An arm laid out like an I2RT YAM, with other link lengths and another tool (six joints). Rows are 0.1 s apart.
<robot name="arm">
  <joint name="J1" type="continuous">
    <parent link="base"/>
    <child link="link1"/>
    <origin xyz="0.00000 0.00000 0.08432" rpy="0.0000 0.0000 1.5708"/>
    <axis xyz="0 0 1"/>
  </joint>
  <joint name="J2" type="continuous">
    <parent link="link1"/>
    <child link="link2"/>
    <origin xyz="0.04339 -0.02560 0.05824" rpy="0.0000 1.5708 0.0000"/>
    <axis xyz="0 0 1"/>
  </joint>
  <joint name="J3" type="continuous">
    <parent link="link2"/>
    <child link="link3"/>
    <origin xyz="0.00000 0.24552 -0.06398" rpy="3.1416 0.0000 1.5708"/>
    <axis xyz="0 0 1"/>
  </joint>
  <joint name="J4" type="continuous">
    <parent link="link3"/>
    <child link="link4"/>
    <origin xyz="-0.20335 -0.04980 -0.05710" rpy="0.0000 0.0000 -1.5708"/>
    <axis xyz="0 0 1"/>
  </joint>
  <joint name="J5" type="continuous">
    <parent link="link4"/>
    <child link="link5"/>
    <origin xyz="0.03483 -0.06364 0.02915" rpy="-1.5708 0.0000 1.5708"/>
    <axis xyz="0 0 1"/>
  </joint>
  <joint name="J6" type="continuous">
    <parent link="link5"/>
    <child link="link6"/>
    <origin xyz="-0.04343 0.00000 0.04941" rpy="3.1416 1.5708 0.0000"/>
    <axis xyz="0 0 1"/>
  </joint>
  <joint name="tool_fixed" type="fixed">
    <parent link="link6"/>
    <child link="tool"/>
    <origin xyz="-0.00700 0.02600 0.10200" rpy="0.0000 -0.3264 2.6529"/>
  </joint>
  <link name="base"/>
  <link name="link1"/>
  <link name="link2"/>
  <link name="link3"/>
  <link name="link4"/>
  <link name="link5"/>
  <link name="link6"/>
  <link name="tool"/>
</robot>
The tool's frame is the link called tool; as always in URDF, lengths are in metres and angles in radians. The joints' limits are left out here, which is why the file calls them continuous.
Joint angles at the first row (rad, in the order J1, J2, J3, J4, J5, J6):
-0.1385, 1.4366, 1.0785, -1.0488, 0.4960, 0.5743
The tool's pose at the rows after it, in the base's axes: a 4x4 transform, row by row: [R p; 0 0 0 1], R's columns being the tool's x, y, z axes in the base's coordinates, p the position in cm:
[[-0.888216 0.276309 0.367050 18.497], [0.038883 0.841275 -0.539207 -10.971], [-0.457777 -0.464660 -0.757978 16.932], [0 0 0 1]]
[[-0.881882 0.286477 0.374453 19.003], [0.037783 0.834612 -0.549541 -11.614], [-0.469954 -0.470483 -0.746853 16.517], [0 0 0 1]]
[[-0.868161 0.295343 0.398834 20.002], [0.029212 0.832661 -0.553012 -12.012], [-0.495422 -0.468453 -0.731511 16.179], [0 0 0 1]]
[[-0.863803 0.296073 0.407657 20.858], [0.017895 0.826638 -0.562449 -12.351], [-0.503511 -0.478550 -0.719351 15.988], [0 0 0 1]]
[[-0.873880 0.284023 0.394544 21.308], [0.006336 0.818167 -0.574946 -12.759], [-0.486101 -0.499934 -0.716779 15.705], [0 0 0 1]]
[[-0.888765 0.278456 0.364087 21.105], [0.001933 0.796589 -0.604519 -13.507], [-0.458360 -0.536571 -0.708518 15.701], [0 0 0 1]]
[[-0.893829 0.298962 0.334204 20.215], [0.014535 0.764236 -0.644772 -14.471], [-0.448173 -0.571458 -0.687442 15.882], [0 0 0 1]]
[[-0.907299 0.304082 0.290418 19.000], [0.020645 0.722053 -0.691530 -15.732], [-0.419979 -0.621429 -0.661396 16.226], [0 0 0 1]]
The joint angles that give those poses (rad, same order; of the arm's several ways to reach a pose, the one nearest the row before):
-0.1596, 1.4560, 1.0631, -1.0159, 0.5029, 0.5511
-0.1813, 1.4715, 1.0530, -0.9652, 0.5088, 0.5302
-0.1901, 1.4910, 1.0525, -0.9074, 0.5080, 0.5136
-0.1909, 1.5196, 1.0632, -0.8734, 0.5198, 0.5045
-0.1934, 1.5550, 1.0742, -0.8593, 0.5404, 0.4927
-0.2070, 1.5776, 1.0788, -0.8598, 0.5793, 0.4821
-0.2359, 1.5678, 1.0575, -0.8489, 0.6215, 0.4783
-0.2751, 1.5572, 1.0332, -0.8384, 0.6794, 0.4546

